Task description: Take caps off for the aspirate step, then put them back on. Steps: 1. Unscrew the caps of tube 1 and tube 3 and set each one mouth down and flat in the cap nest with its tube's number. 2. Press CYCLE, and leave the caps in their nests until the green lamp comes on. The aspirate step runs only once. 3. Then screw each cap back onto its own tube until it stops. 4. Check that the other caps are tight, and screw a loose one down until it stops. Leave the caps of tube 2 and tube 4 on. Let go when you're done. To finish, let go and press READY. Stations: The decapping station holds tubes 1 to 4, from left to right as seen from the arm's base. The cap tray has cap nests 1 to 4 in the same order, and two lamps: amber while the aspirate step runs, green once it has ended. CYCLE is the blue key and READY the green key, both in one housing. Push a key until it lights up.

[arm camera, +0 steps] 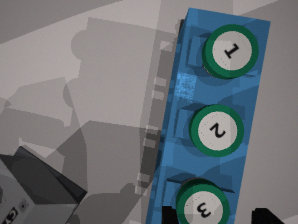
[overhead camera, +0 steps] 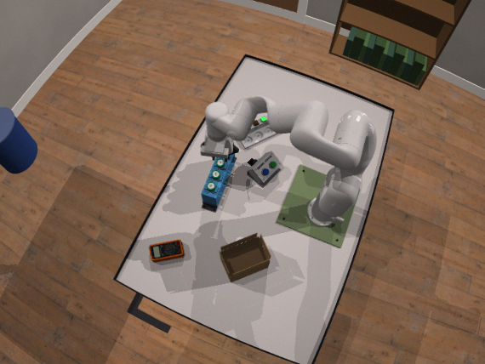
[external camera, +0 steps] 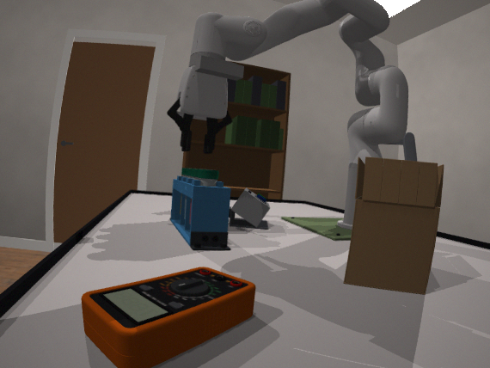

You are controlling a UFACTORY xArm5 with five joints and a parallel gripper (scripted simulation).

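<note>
Right now the green key is 180 mm behind my hand, 110 mm to the right of it and 110 mm below it. The rest, counted from my hand: blue key (160 mm behind, 70 mm to the right, 110 mm below); then cardboard box (250 mm behind, 280 mm to the left, 110 mm below); then grey key housing (150 mm behind, 90 mm to the right, 120 mm below).
</note>
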